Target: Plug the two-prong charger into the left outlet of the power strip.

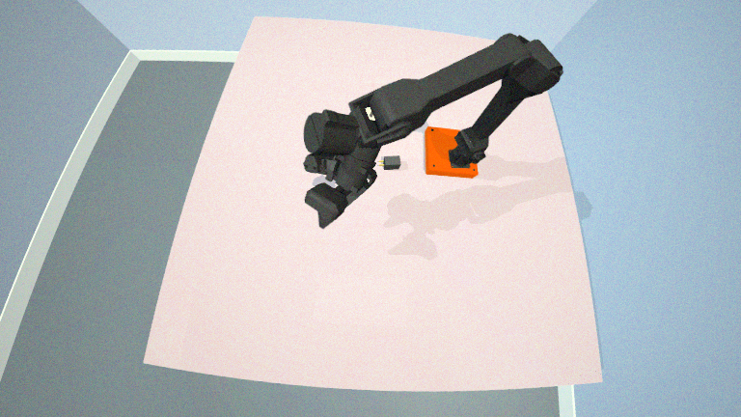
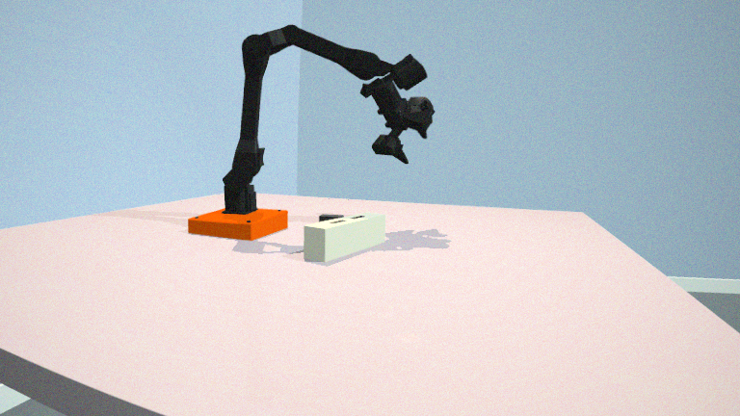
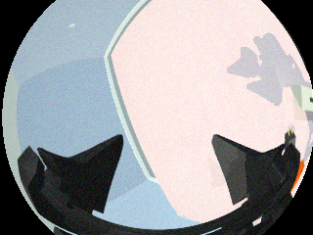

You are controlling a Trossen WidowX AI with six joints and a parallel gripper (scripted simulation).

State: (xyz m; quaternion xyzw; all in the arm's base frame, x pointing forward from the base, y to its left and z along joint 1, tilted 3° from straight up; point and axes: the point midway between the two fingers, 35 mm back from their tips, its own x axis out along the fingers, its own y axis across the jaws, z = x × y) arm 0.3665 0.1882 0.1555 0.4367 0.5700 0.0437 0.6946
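My gripper tip is now 14 cm past the two-prong charger, 19 cm to the left of it and 16 cm above it.
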